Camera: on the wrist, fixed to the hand. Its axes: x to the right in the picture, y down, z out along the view.
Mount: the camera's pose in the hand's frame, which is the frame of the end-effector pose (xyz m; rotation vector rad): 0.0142 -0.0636 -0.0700 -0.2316 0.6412 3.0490
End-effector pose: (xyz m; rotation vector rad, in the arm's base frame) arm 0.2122 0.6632 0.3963 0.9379 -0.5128 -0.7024
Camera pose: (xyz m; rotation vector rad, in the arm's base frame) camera 0.2486 0.6654 0.3079 -0.5593 -0.6053 2.1477
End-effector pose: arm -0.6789 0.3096 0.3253 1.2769 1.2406 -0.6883
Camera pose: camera -0.7540 0.3643 0.3028 1.4899 -1.0700 1.9679
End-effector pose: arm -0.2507 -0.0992 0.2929 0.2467 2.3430 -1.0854
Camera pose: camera -0.3143 -0.0894 0.3636 2.5174 0.0097 0.9485
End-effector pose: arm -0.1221 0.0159 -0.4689 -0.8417 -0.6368 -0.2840
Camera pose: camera -0.1125 -0.0784 -0.4565 -0.9497 1.6274 2.0666
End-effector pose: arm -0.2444 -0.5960 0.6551 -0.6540 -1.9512 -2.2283
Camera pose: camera -0.2971 -0.6501 0.5964 -1.0222 0.5725 -0.0960
